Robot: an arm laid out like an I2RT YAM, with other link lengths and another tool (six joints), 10 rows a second.
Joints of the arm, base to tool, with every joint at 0 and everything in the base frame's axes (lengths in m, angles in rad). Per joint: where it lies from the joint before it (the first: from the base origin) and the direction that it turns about. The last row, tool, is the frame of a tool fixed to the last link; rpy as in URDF.
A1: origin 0.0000 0.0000 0.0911 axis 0 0 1
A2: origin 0.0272 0.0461 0.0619 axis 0 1 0
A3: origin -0.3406 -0.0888 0.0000 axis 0 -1 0
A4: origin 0.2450 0.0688 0.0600 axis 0 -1 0
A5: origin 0.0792 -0.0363 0.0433 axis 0 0 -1
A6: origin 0.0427 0.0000 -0.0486 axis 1 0 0
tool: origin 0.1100 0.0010 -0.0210 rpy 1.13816 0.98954 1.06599
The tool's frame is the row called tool.
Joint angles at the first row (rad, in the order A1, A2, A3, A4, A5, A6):
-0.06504 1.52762 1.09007 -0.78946 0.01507 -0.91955
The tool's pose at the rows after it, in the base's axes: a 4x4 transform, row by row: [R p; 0 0 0 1], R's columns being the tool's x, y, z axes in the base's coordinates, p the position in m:
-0.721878, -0.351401, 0.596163, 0.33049; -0.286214, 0.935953, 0.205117, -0.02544; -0.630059, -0.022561, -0.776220, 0.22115; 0, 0, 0, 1
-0.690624, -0.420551, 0.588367, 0.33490; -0.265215, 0.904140, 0.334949, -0.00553; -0.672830, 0.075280, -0.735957, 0.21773; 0, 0, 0, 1
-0.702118, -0.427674, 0.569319, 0.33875; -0.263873, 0.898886, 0.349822, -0.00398; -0.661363, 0.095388, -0.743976, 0.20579; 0, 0, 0, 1
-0.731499, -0.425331, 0.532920, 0.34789; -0.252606, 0.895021, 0.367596, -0.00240; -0.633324, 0.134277, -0.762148, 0.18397; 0, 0, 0, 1
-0.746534, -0.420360, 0.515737, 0.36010; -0.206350, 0.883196, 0.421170, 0.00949; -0.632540, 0.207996, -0.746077, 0.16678; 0, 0, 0, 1
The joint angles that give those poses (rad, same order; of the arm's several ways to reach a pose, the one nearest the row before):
-0.06541 1.53066 1.09196 -0.74407 -0.14705 -0.92221
-0.06505 1.54249 1.07977 -0.71661 -0.28058 -0.94817
-0.06582 1.57683 1.06985 -0.69601 -0.29470 -0.95428
-0.06770 1.65199 1.06871 -0.66739 -0.31338 -0.95310
-0.06008 1.71989 1.06911 -0.61706 -0.37747 -0.92145

